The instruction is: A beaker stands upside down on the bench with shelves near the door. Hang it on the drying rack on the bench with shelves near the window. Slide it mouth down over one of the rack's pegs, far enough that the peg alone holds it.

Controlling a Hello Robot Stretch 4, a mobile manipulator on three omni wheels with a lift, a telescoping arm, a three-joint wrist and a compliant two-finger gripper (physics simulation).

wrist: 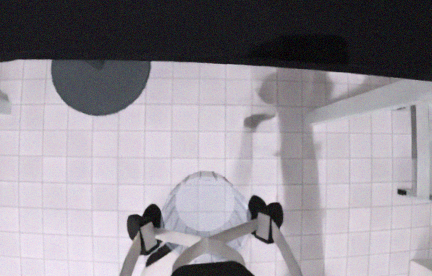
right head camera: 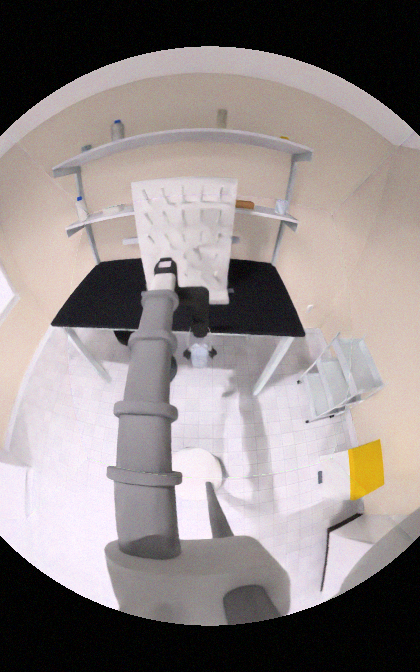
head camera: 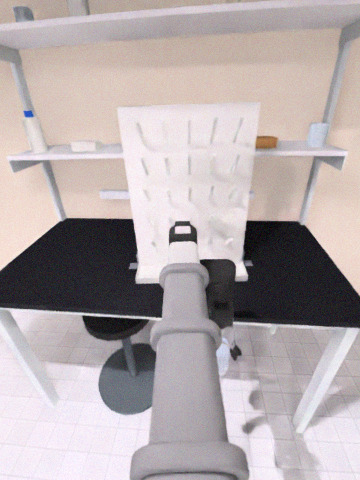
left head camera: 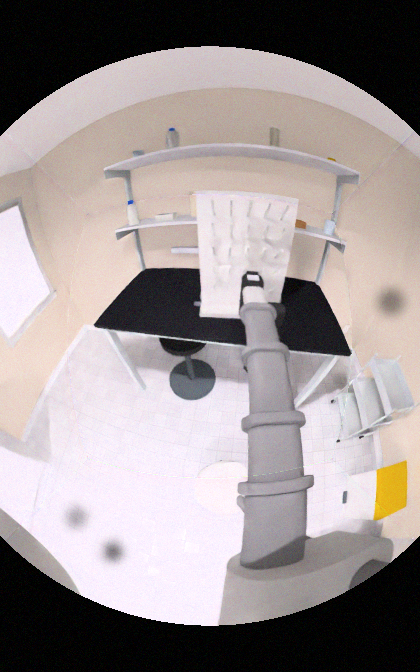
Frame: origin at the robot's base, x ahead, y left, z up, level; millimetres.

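Where they show: gripper, fingertip midpoint: (wrist: 205, 215).
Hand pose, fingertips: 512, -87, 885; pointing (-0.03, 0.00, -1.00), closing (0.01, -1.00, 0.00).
After its pixels a point has its place, as x, y, z.
My gripper (right head camera: 200, 353) (wrist: 205, 215) {512, -87, 885} is shut on the clear, pale-blue beaker (head camera: 223, 356) {486, -100, 931} (right head camera: 200, 356) (wrist: 204, 200) {536, -88, 932}, with one black fingertip pad on each side. The beaker's closed round base faces the wrist camera, so it is mouth down. It hangs over the floor, short of the bench's front edge. The white drying rack (head camera: 250, 117) {958, -231, 1477} (left head camera: 292, 205) (right head camera: 140, 187) stands upright on the black bench (head camera: 80, 270) {945, 468, 886} (left head camera: 150, 310) (right head camera: 100, 305), with rows of pegs. My arm hides part of its lower half. The beaker's height against the pegs is hard to tell.
A stool (head camera: 125, 380) {935, 397, 2} (left head camera: 192, 380) (wrist: 100, 87) {874, 344, 2} stands under the bench, left of the gripper. Shelves (head camera: 200, 21) {1222, -86, 1781} behind the rack hold a bottle (head camera: 35, 134) {1283, 672, 1423}, an orange block (head camera: 266, 142) {1178, -370, 1366} and a pale-blue cup (head camera: 318, 135) {1178, -589, 1389}. A cart (right head camera: 314, 372) stands at the right.
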